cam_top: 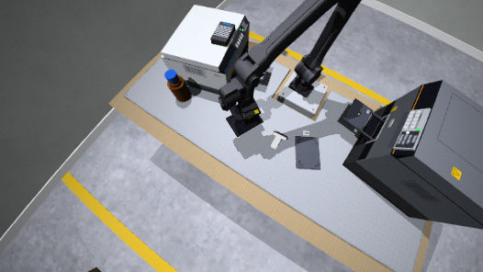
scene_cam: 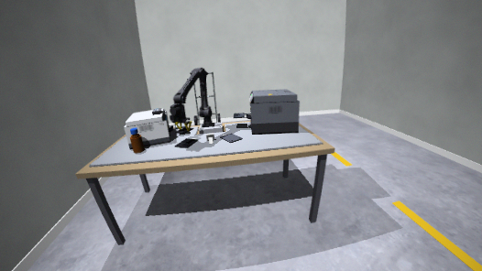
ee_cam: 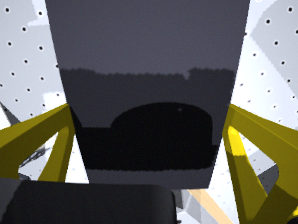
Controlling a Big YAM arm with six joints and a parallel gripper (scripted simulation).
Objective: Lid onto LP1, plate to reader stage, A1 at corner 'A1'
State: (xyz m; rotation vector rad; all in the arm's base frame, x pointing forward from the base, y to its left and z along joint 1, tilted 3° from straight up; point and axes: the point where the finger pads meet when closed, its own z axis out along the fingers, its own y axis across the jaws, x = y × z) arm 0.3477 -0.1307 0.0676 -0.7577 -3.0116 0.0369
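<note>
Now: hand right at the glossy lid. The rest, counted from my hand: white well plate 260 mm behind, 110 mm to the right, 30 mm below; black bench pad 110 mm below; brown capped bottle 370 mm to the right, 90 mm ahead.
</note>
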